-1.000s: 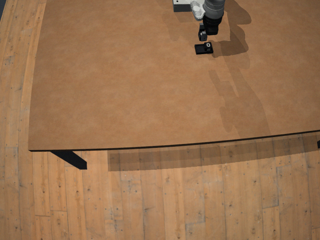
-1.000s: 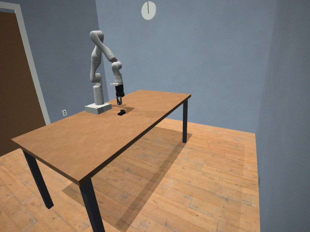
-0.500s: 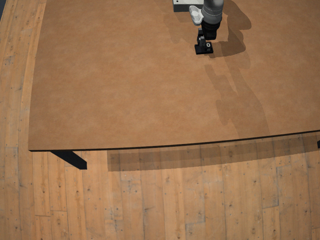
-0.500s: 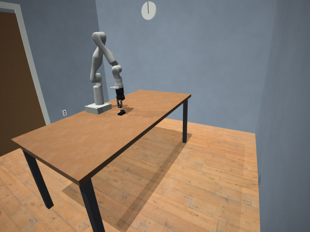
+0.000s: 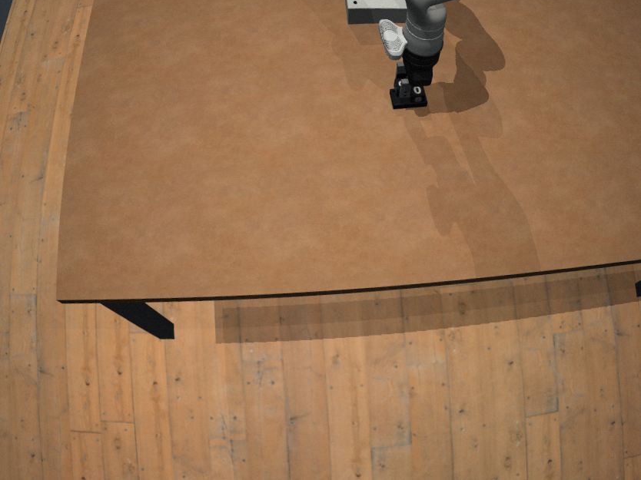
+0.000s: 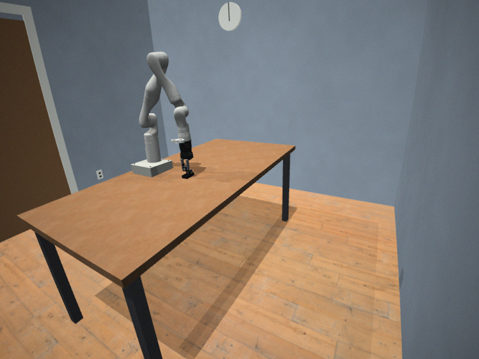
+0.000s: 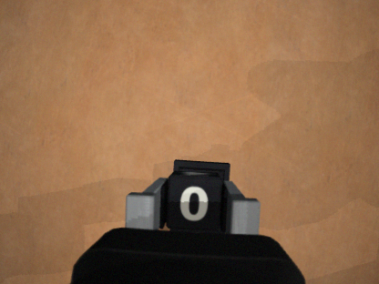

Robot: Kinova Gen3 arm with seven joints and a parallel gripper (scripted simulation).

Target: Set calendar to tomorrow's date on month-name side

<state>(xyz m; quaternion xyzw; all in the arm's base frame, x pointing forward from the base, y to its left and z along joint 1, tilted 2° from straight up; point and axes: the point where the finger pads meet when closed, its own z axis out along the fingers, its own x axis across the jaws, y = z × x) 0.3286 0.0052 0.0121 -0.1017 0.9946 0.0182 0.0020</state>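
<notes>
My gripper is now 10 mm past the black tray, 20 mm to the right of it and 70 mm above it.
</notes>
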